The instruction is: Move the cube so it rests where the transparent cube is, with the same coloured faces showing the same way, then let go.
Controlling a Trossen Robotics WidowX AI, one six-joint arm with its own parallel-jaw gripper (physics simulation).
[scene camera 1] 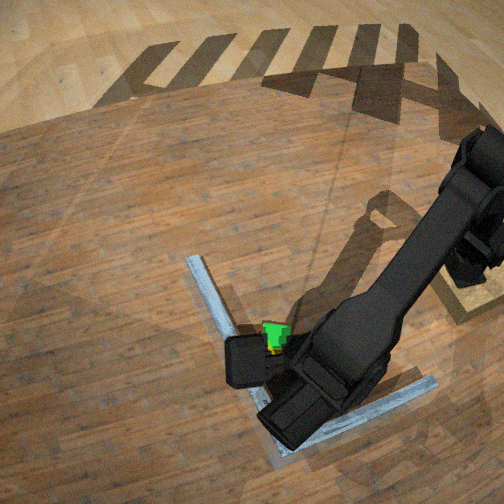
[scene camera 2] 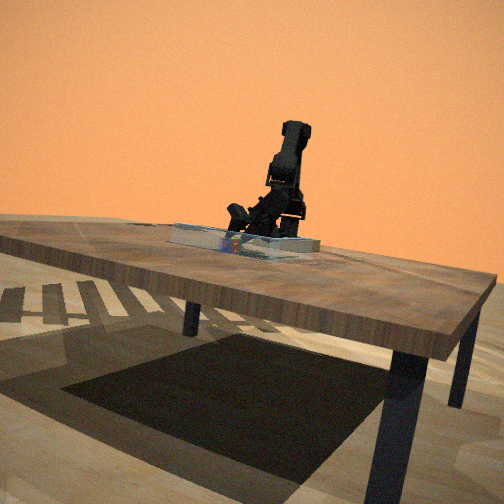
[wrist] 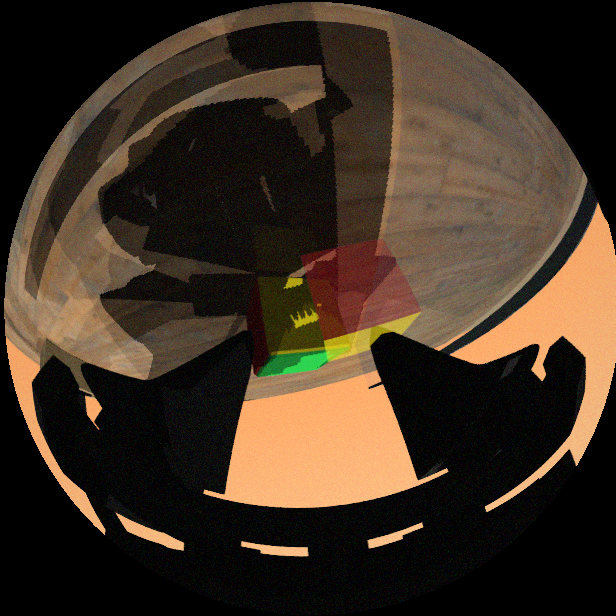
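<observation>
The cube [scene camera 1: 275, 336] shows a green top and a yellow side, right at the tip of my gripper [scene camera 1: 262, 352], near the inner corner of the grey L-shaped frame [scene camera 1: 222, 318]. In the wrist view the cube [wrist: 295, 335] sits between and just beyond my two dark fingers [wrist: 310, 385], showing yellow and green faces. The transparent cube [wrist: 355, 290] overlaps it, offset up and right, with a reddish face. The fingers look spread, with a gap to the cube on each side. In the far scene view the cube [scene camera 2: 232, 243] is a small coloured speck by the arm.
The grey frame's long bar [scene camera 1: 372, 408] runs under the arm to the right. The arm's base [scene camera 1: 480, 250] stands at the right edge of the round wooden table. The table stands on dark legs [scene camera 2: 392, 420].
</observation>
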